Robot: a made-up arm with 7 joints.
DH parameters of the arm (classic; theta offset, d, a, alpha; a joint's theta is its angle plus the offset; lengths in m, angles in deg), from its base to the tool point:
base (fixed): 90 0.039 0.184 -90
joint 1: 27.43 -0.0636 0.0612 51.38
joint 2: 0 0.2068 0.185 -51.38
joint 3: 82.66 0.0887 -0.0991 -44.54
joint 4: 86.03 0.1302 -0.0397 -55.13
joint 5: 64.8 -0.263 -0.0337 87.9
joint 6: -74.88 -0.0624 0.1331 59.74
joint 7: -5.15 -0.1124 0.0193 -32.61
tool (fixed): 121.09 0.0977 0 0
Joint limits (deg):
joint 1: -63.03..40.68
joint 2: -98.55..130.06
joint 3: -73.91..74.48
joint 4: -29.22..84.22
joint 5: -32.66..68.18
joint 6: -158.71..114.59
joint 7: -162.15..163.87
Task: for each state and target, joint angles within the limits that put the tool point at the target. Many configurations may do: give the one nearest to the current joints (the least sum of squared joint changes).
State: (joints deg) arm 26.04 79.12 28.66 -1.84 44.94 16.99 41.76
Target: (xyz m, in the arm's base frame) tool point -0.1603 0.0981 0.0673
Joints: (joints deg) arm 31.91 82.70 41.77 13.08 44.04 18.87 46.60
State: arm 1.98 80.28 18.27 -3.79 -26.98 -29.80 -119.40
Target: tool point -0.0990 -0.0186 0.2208
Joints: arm 32.65 96.71 39.61 7.59 -16.71 -38.17 -121.75
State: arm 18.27 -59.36 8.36 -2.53 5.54 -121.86 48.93
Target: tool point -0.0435 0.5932 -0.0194
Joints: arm -0.65 -63.19 15.47 9.56 11.18 -125.61 50.27
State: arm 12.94 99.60 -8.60 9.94 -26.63 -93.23 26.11
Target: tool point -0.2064 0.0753 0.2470
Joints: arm 40.68 90.92 7.21 18.44 -21.98 -118.79 33.71
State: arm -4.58 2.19 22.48 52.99 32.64 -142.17 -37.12
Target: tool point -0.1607 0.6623 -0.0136
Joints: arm -9.52 -39.49 -11.06 15.11 1.10 -127.51 -42.55
